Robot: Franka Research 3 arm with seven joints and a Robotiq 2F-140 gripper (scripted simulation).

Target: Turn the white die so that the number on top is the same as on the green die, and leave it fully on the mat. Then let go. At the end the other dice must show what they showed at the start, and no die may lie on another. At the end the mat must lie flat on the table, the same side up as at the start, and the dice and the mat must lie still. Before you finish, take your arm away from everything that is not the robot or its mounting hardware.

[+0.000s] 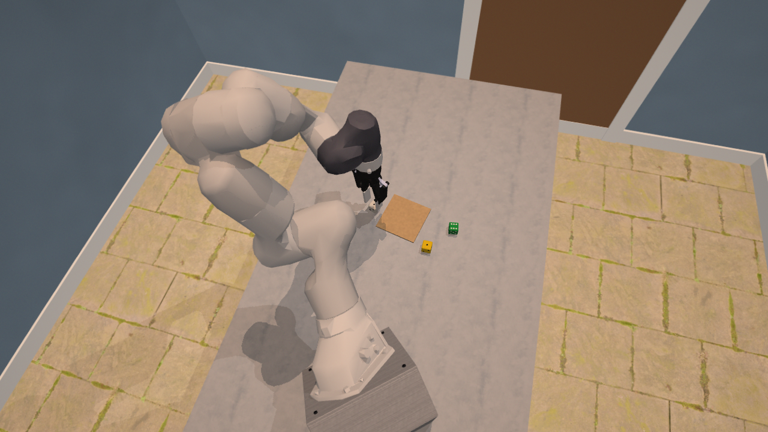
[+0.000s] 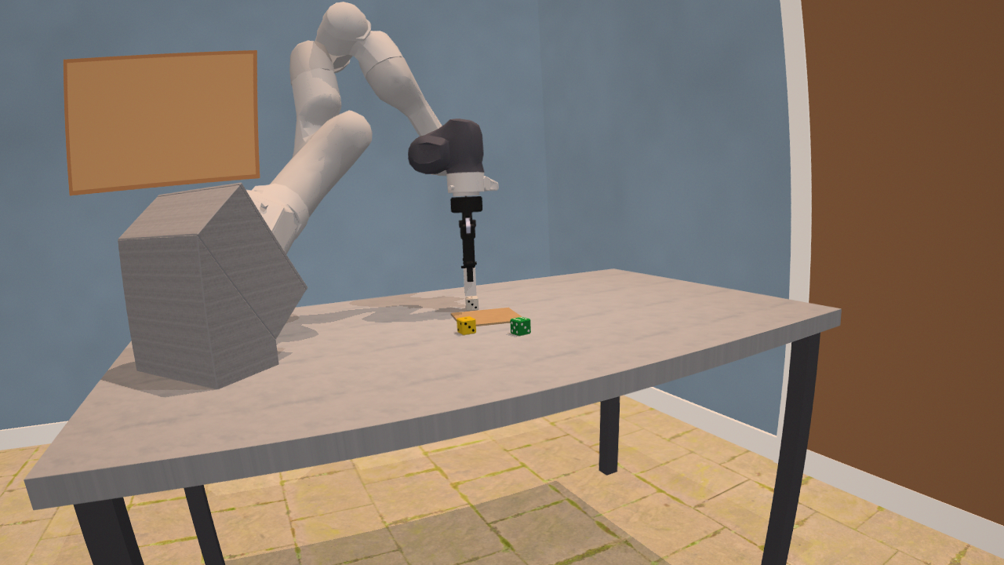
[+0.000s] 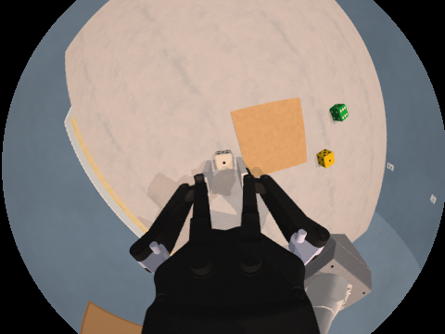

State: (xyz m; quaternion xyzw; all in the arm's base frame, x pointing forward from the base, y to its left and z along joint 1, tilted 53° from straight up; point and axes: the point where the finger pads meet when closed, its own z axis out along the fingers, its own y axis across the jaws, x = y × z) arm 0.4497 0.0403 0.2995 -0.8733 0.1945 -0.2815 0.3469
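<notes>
The white die lies 60 mm below my hand. Round my hand: mat 10 mm ahead, 110 mm to the right, 70 mm below; yellow die 60 mm behind, 220 mm to the right, 60 mm below; green die 40 mm ahead, 270 mm to the right, 60 mm below.
</notes>
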